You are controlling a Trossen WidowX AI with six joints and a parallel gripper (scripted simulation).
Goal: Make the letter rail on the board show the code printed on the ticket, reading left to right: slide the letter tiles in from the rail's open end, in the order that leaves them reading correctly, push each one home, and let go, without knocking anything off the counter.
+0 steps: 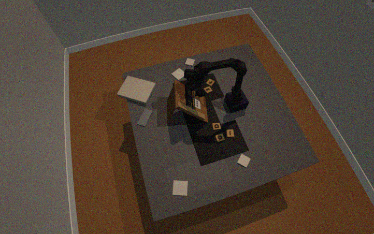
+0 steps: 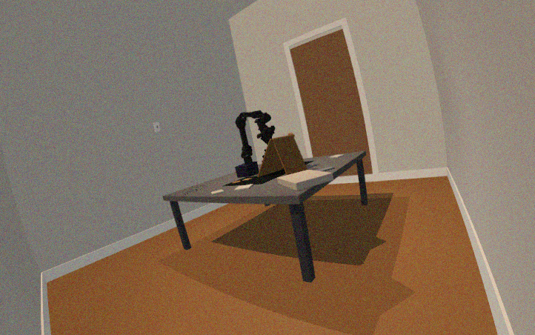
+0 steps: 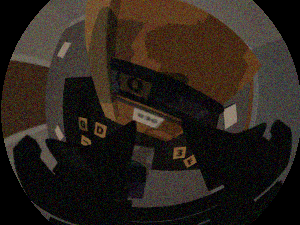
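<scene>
My gripper tip is 23 cm past the letter tile, 22 cm above it and 20 cm to the left of it. The rest, counted from my gripper tip: black mat: 22 cm below, 13 cm behind, 9 cm to the left; then grey slab: 40 cm ahead, 22 cm below, 5 cm to the right; then white ticket: 13 cm below, 2 cm to the left, 2 cm behind.
</scene>
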